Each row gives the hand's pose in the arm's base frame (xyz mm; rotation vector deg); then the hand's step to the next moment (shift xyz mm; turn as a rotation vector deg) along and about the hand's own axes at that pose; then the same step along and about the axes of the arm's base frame.
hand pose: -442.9 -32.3 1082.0 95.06 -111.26 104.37
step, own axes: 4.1 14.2 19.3 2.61 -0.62 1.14
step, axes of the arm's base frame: 0.7 -19.9 -13.9 -0.05 -2.38 1.68
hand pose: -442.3 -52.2 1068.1 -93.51 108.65 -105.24
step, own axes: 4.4 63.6 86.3 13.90 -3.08 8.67
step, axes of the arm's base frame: 14.3 -79.7 -70.4 1.30 -14.55 8.02
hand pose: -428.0 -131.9 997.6 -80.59 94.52 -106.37
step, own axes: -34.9 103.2 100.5 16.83 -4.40 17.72
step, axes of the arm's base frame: 57.9 -65.5 -119.7 7.54 -21.73 9.36
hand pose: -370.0 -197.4 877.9 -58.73 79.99 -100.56
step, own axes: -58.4 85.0 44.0 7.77 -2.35 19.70
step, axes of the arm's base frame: 68.6 12.5 -87.8 13.62 -15.23 6.04
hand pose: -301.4 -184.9 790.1 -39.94 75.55 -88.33
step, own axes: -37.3 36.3 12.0 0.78 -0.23 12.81
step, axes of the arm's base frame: 35.4 30.5 -25.8 10.86 -5.96 3.35
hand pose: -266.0 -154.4 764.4 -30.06 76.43 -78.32
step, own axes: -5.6 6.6 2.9 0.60 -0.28 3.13
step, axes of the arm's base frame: 6.7 5.3 -3.1 2.45 -1.87 0.87
